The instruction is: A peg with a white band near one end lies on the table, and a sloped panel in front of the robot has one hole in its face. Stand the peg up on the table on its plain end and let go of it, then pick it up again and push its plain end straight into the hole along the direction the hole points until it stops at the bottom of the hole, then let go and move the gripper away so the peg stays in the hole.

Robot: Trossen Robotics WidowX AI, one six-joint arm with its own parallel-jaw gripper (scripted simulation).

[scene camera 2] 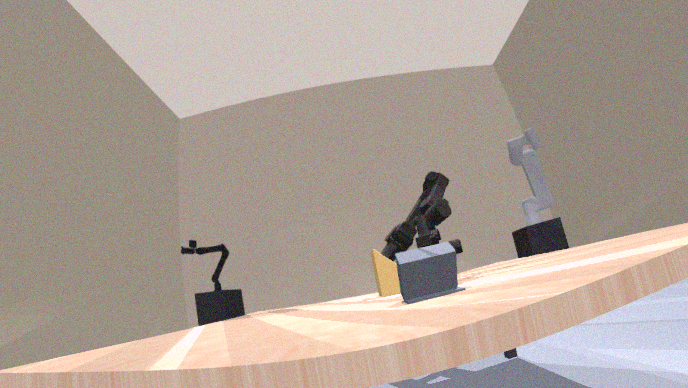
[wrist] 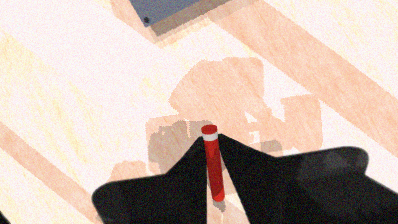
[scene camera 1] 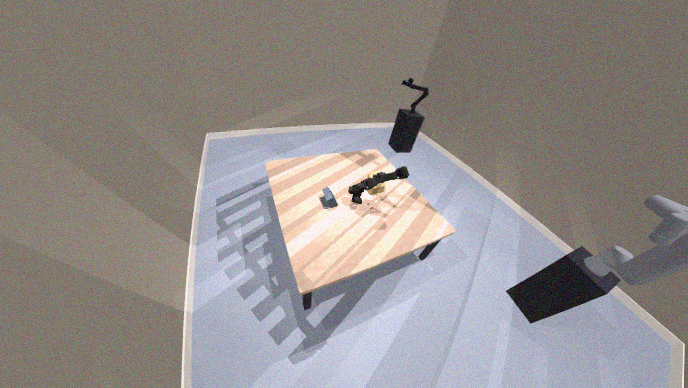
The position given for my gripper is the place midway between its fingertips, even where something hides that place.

My gripper [wrist: 210, 139] holds a red peg [wrist: 209, 132]. Also in view: a sloped panel [scene camera 2: 430, 269].
Scene camera 2 does not show the red peg, which is hidden by the sloped panel.
